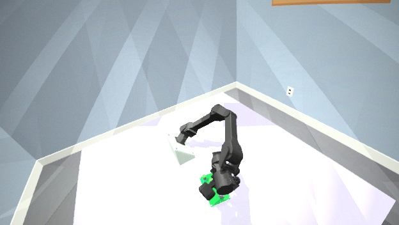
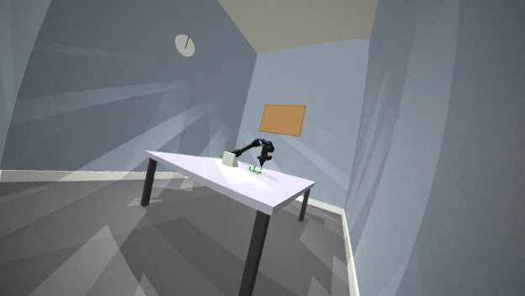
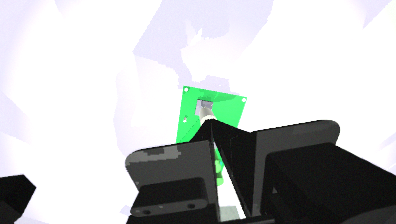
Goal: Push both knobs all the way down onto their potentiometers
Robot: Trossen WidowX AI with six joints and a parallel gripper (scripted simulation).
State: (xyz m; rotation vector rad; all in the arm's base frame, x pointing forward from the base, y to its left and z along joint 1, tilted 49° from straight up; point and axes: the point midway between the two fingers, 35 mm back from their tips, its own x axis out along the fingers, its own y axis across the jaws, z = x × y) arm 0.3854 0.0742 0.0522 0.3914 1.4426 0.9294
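My gripper tip is now 30 mm above the potentiometer knob.
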